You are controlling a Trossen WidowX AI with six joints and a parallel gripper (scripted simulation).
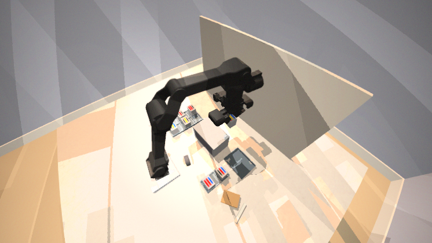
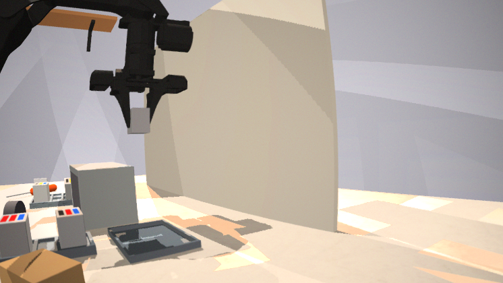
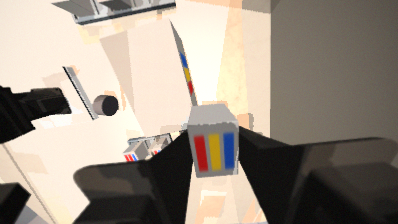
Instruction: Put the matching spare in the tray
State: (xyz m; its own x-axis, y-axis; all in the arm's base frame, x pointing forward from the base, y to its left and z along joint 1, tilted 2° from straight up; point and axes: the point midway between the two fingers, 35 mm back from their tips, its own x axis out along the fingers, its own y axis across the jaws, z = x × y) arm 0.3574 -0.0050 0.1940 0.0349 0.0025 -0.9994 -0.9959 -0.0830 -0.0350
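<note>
The grey tray is 160 mm below my gripper tip, 140 mm to the right of it and 20 mm behind it. Also, from my gripper tip: block: 20 mm above; beige wall: 160 mm ahead, 80 mm to the left, 60 mm above; grey mounted unit: 120 mm below, 80 mm behind, 40 mm to the left.
</note>
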